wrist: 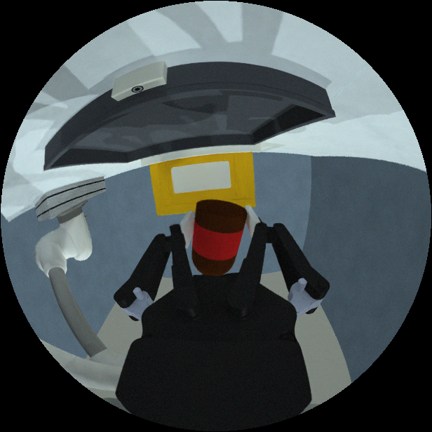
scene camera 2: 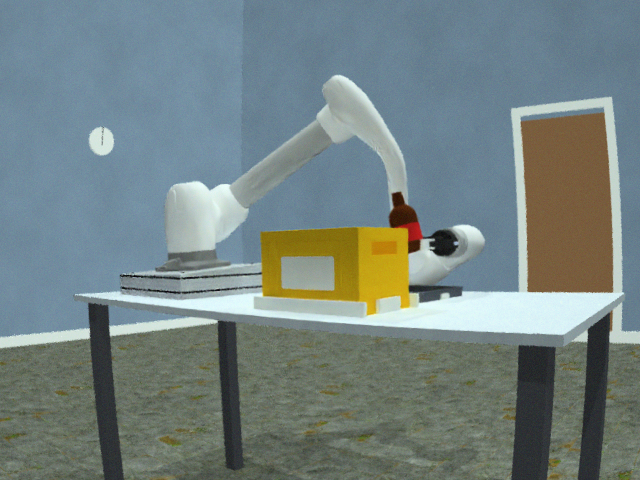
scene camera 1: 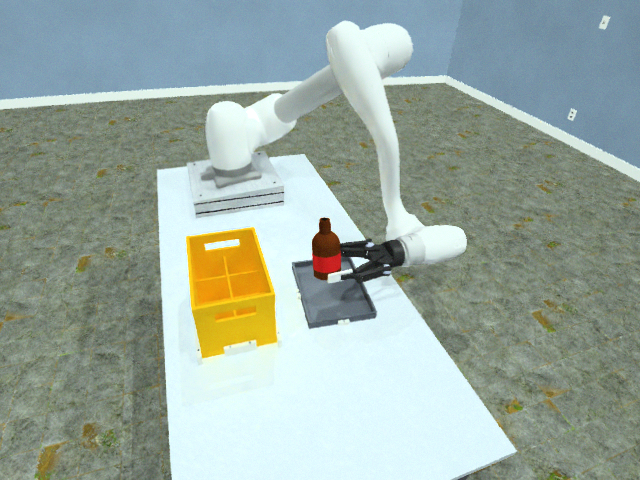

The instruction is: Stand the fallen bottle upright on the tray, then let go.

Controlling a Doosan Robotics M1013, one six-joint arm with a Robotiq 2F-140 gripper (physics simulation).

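Places are measured from the arm's base along level axes (x ahead, y left, z up), in metres.
Where they show: gripper, fingertip midpoint: (scene camera 1: 322, 267); arm's base at its link origin: (scene camera 2: 193, 268) (scene camera 1: 233, 174).
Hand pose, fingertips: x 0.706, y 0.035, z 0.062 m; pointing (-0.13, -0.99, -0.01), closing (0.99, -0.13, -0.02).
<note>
Things, the pixels of their centre, and the offset from my fingertips. Level surfaces: height alone.
- brown bottle at the middle of its body: (scene camera 2: 403, 222) (scene camera 1: 326, 247) dx -0.012, dy +0.013, dz +0.057 m
- dark grey tray at the middle of its body: (scene camera 2: 403, 292) (scene camera 1: 331, 288) dx -0.033, dy +0.054, dz -0.128 m
- yellow crate at the middle of its body: (scene camera 2: 334, 269) (scene camera 1: 230, 288) dx -0.077, dy -0.232, dz -0.053 m
- white table at its surface level: dz -0.140 m
The brown bottle (scene camera 1: 326, 262) (scene camera 2: 409, 231) (wrist: 218, 242) with a red label is held in the air, neck up. It looks near upright in scene camera 1 and leans a little toward the arm's base in scene camera 2. My gripper (scene camera 1: 336, 264) (wrist: 219, 215) reaches in sideways and is shut on the bottle's body, with a white fingertip pad on each side. The dark grey tray (scene camera 1: 336, 307) (scene camera 2: 439, 293) (wrist: 215, 75) lies flat below. In scene camera 2 a gap shows between the bottle's bottom and the tray.
A yellow crate (scene camera 1: 250, 330) (scene camera 2: 310, 242) (wrist: 160, 192) with compartments stands beside the tray, on the far side of the bottle from my wrist. The arm's base block (scene camera 1: 237, 200) (scene camera 2: 155, 283) is at the other end of the white table (scene camera 1: 310, 403) (scene camera 2: 516, 315).
</note>
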